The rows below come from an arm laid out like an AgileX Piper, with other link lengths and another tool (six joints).
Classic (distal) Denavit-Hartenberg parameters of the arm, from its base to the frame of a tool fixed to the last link. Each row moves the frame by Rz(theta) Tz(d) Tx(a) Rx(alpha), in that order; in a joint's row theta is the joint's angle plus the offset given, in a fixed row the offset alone. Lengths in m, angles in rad.
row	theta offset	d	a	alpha
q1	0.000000	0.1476	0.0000	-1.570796
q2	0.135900	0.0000	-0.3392	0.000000
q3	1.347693	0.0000	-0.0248	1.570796
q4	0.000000	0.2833	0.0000	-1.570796
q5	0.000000	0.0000	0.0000	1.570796
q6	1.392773	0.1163	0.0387	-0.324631
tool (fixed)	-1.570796	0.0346	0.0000	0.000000
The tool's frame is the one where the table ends.
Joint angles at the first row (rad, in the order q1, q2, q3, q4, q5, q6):
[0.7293 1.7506 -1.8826 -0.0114 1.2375 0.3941]
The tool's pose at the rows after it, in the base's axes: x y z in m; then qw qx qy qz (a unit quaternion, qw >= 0):
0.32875 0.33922 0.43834 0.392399 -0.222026 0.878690 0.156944
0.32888 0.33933 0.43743 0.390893 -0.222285 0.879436 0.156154
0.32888 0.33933 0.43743 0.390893 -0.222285 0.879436 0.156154
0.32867 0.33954 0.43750 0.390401 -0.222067 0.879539 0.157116
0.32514 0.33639 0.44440 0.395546 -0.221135 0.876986 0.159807
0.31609 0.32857 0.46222 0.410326 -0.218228 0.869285 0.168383
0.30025 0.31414 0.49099 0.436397 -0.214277 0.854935 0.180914
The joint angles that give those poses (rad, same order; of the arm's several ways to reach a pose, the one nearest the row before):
[0.7293 1.7511 -1.8826 -0.0114 1.2375 0.3941]
[0.7293 1.7526 -1.8827 -0.0114 1.2398 0.3941]
[0.7293 1.7526 -1.8827 -0.0114 1.2398 0.3941]
[0.7292 1.7526 -1.8827 -0.0092 1.2398 0.3941]
[0.7293 1.7374 -1.8827 -0.0092 1.2421 0.3941]
[0.7292 1.6987 -1.8827 -0.0077 1.2430 0.3941]
[0.7293 1.6337 -1.8827 -0.0095 1.2430 0.3924]

